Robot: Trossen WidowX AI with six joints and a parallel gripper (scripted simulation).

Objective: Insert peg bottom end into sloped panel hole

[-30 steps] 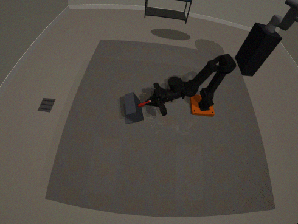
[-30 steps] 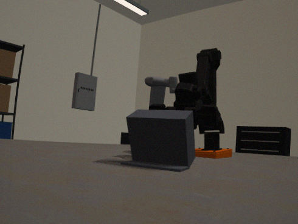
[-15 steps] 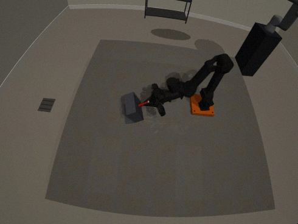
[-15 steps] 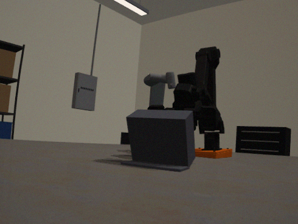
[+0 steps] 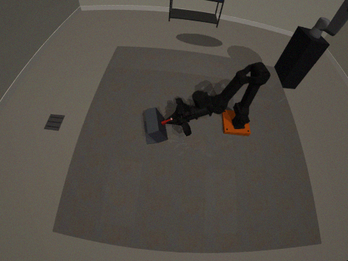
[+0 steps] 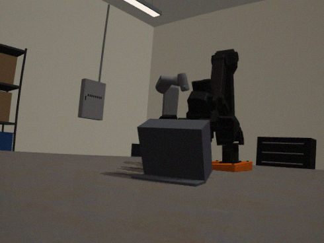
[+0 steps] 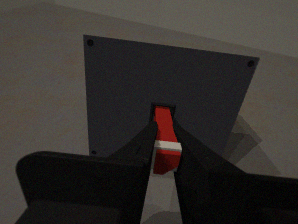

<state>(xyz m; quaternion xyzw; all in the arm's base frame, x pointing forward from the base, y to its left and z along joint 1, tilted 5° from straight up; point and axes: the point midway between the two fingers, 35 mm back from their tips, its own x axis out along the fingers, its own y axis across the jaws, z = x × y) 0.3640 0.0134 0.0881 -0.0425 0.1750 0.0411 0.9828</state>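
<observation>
The red peg lies 10 mm behind my gripper tip. Round my gripper tip: sloped panel: 50 mm ahead, 20 mm below.
</observation>
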